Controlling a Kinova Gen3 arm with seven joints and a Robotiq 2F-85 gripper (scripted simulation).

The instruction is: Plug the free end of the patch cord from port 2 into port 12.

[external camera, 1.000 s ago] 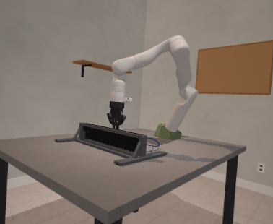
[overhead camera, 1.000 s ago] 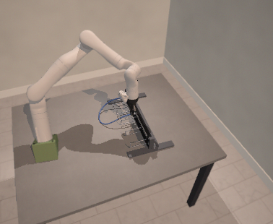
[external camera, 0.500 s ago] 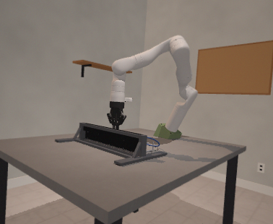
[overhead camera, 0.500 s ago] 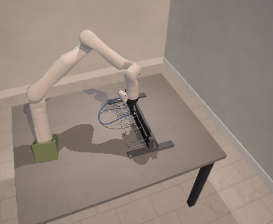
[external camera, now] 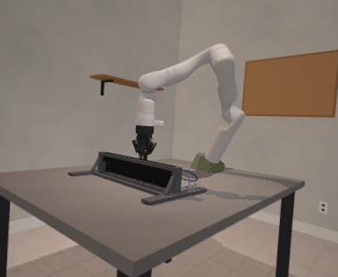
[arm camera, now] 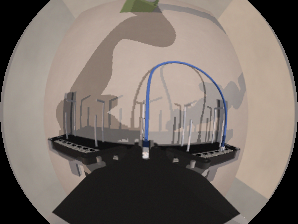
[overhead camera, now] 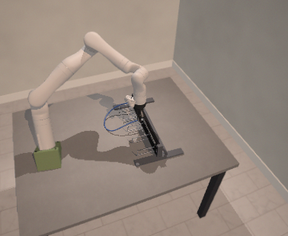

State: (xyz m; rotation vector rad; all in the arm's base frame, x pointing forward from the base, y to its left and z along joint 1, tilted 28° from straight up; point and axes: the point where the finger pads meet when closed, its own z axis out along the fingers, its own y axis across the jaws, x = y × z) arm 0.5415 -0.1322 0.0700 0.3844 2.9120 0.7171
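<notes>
Now: the white plug 10 mm ahead of my hand and 10 mm below it.
</notes>
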